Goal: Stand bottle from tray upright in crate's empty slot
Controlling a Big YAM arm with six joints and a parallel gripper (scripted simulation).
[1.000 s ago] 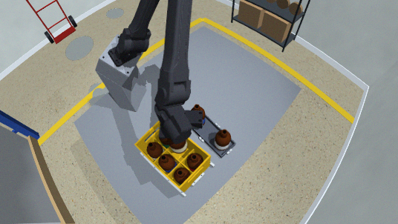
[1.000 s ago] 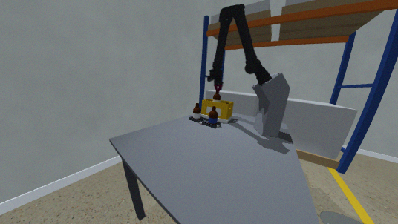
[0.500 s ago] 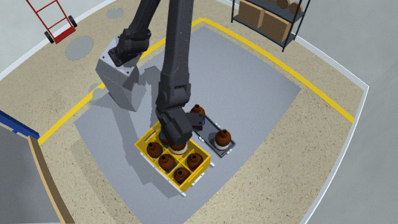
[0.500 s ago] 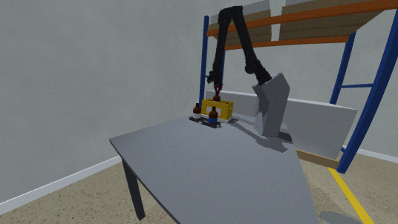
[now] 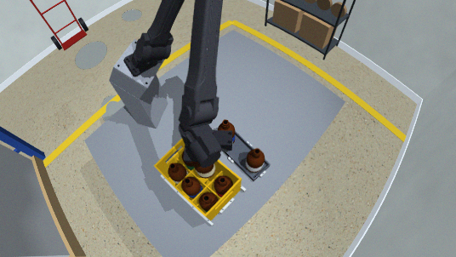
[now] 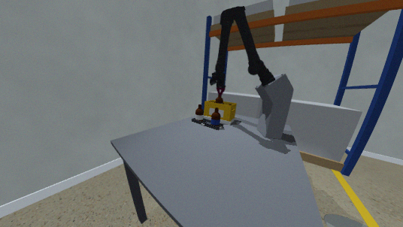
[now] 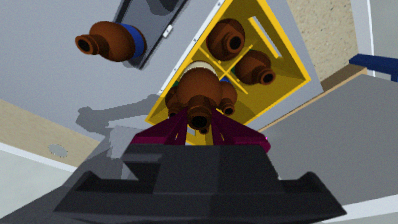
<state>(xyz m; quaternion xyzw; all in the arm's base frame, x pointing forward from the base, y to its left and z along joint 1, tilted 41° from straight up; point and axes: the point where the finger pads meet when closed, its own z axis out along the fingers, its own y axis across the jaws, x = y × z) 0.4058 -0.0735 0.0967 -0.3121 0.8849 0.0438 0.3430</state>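
The glass bottle lies 60 mm below my hand. The rest, counted from my hand: yellow crate 10 mm ahead, 40 mm to the right, 170 mm below; then dark tray 180 mm to the left, 240 mm below.
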